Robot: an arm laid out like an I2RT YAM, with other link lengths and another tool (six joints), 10 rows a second.
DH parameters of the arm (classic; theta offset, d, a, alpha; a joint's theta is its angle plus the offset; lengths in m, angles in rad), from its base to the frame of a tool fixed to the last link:
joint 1: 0 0.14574 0.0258 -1.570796
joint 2: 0 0 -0.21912 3.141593
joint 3: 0.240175 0 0.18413 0
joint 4: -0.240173 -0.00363 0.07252 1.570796
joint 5: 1.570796 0.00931 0 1.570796
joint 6: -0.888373 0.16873 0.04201 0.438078
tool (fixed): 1.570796 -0.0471 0 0
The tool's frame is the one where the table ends.
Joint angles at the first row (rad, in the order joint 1, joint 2, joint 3, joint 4, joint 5, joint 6):
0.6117, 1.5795, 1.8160, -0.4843, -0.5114, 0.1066
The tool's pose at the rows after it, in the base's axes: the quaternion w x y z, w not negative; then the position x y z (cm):
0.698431 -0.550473 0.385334 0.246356 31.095 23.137 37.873
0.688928 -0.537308 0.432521 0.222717 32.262 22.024 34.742
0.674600 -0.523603 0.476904 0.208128 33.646 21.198 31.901
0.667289 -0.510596 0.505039 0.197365 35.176 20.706 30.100
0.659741 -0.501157 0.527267 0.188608 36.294 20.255 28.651
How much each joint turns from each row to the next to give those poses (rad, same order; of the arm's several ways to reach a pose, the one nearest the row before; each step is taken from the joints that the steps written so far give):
-0.0118, -0.0496, -0.1556, 0.0694, 0.0859, 0.0195
-0.0153, -0.0008, -0.1122, 0.0584, 0.0709, 0.0271
-0.0202, 0.0378, -0.0500, 0.0282, 0.0458, 0.0305
-0.0214, 0.0553, -0.0026, 0.0252, 0.0252, 0.0233
-0.0164, 0.0447, 0.0030, 0.0118, 0.0198, 0.0160

